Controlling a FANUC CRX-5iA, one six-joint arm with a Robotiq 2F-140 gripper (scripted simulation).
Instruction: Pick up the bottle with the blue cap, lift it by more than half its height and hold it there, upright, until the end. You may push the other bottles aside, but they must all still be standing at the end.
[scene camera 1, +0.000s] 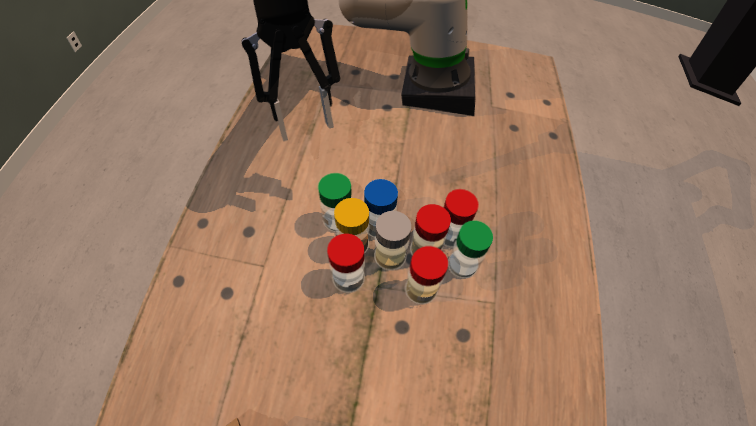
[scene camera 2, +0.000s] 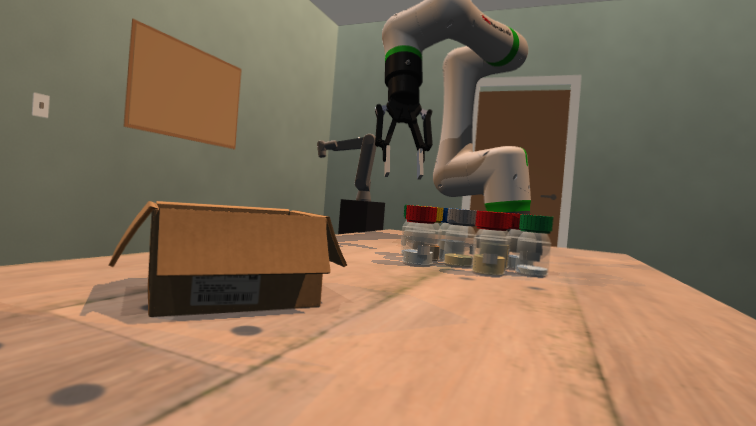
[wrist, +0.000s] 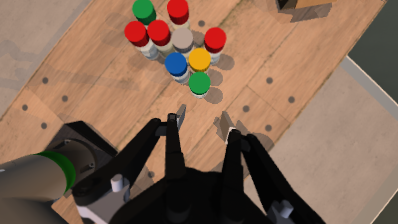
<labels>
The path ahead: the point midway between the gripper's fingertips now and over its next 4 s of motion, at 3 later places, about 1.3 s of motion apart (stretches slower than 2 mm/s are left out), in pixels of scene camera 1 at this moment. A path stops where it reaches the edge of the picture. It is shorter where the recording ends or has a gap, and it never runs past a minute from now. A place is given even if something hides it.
My gripper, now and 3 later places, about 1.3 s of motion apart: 307, 131; 313, 130; 326, 129; 338, 128
</labels>
